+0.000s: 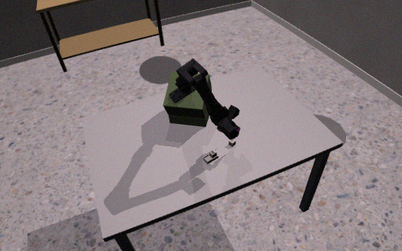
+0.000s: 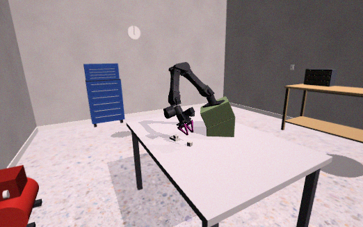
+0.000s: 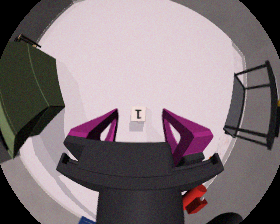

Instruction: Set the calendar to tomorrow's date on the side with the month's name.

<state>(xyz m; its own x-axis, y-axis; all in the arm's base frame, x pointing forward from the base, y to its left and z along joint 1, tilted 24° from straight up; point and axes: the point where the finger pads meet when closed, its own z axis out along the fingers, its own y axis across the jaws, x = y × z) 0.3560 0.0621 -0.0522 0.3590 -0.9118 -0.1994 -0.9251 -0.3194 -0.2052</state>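
The white cube is 8 cm below my hand. The rest, counted from my hand: calendar tray 1 cm ahead, 16 cm to the right, 9 cm below.
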